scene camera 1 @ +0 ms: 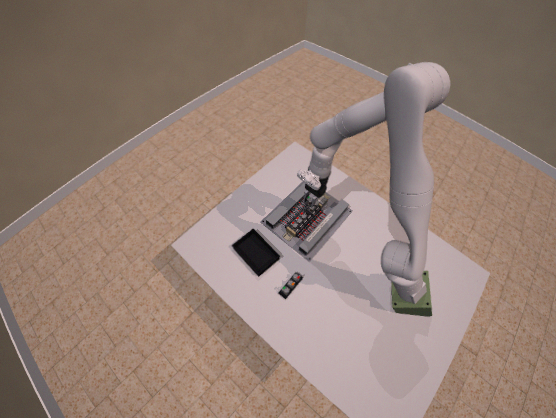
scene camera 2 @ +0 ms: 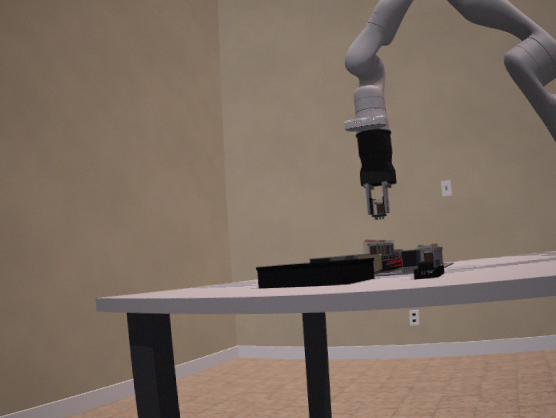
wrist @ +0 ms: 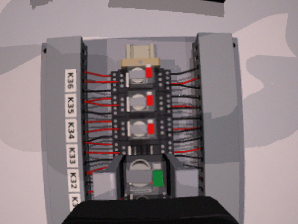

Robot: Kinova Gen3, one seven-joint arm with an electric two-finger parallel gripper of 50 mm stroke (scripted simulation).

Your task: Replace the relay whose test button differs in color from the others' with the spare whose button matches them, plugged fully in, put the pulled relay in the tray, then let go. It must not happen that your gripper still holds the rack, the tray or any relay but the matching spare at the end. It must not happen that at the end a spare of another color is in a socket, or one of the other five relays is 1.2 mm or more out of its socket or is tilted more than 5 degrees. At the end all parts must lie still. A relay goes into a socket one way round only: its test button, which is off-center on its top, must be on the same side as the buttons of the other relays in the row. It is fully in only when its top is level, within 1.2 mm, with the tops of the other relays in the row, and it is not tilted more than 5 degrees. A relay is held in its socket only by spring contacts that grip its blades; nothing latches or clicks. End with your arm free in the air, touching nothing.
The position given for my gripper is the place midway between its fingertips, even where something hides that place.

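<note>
My gripper (scene camera 2: pixel 378 213) is in my sight, and the wrist view gives me that same gripper (wrist: pixel 144 168). I see a black tray (scene camera 2: pixel 343 272), and scene camera 1 has the tray (scene camera 1: pixel 252 247) too. A relay (wrist: pixel 143 174) is visible to me as well.
</note>
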